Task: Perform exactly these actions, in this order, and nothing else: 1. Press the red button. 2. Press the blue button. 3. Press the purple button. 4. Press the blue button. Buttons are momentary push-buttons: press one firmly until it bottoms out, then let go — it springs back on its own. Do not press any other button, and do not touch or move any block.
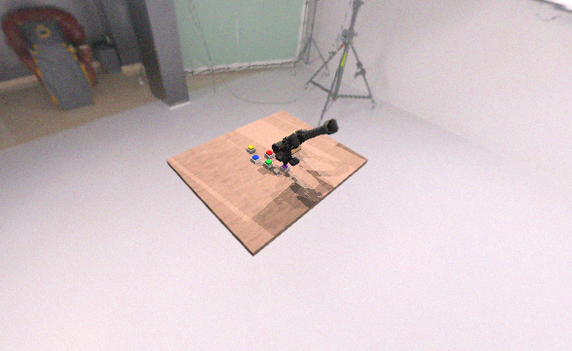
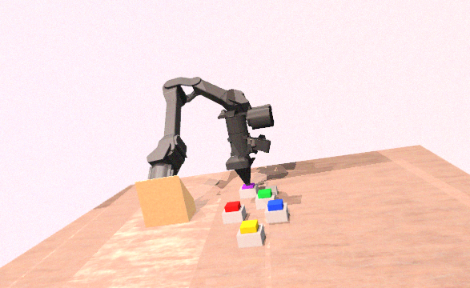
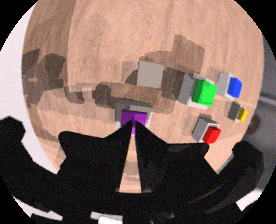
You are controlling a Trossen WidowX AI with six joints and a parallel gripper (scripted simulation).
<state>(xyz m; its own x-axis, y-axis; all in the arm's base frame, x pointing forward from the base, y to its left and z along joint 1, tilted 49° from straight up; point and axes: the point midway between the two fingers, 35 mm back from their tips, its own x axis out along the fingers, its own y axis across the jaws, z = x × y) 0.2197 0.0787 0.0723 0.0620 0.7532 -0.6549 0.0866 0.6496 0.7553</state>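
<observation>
The purple button is 10 mm below my gripper tip. The rest, counted from my gripper tip: red button (160 mm to the right, 30 mm behind); then green button (100 mm to the right, 50 mm ahead); then blue button (190 mm to the right, 80 mm ahead).
</observation>
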